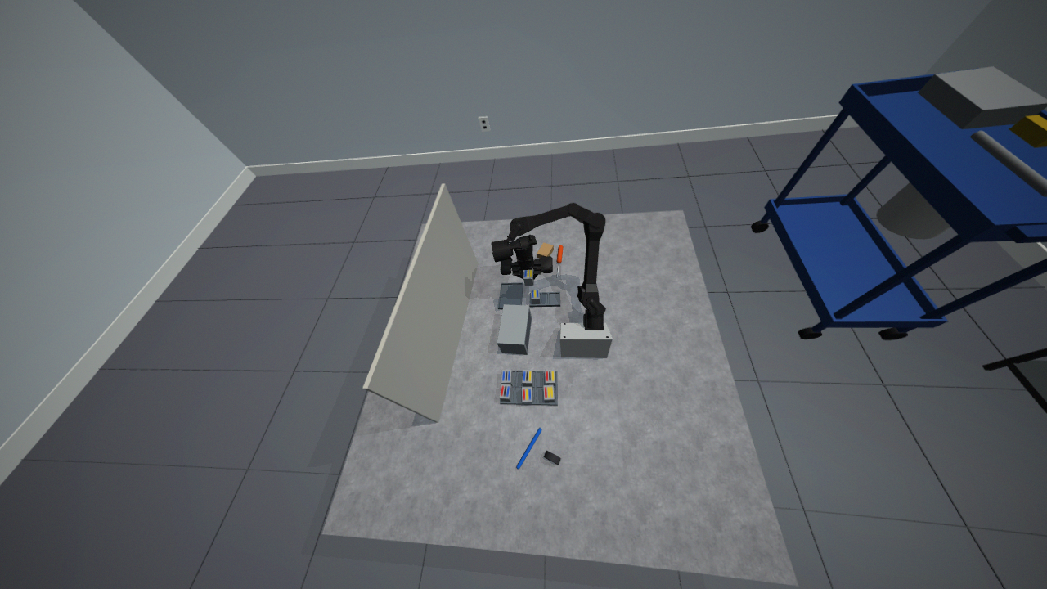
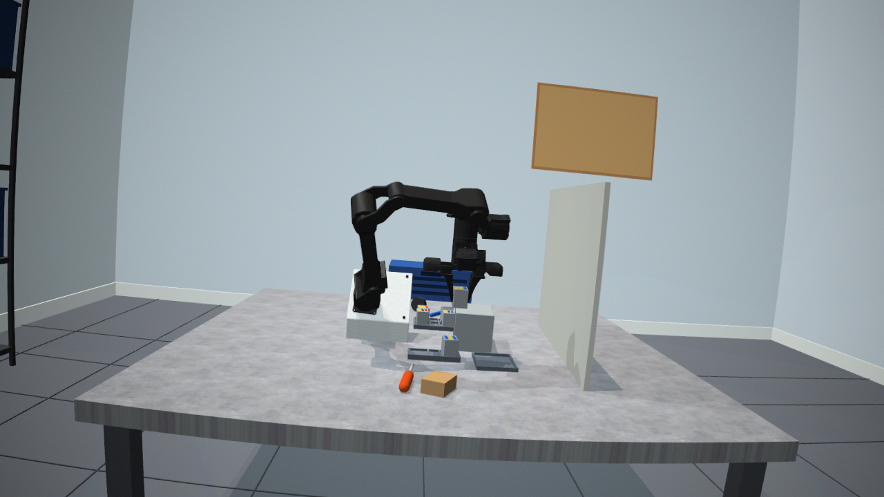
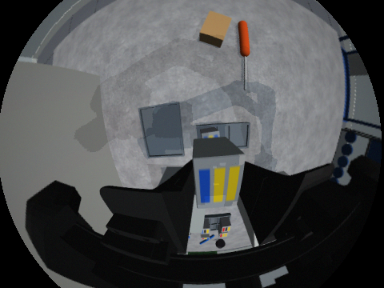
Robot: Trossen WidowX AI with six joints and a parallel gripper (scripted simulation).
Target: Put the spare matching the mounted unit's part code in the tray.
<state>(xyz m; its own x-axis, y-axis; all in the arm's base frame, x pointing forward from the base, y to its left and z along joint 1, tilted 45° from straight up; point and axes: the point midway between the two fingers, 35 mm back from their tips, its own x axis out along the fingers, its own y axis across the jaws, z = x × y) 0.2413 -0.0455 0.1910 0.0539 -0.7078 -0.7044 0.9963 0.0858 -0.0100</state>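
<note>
My gripper tip is 100 mm short of the grey tray and 140 mm above it. Round my gripper tip: grey mounted unit (50 mm ahead, 180 mm to the left, 90 mm below); small rack (50 mm behind, 10 mm to the left, 140 mm below); cardboard box (30 mm behind, 240 mm to the right, 130 mm below).
</note>
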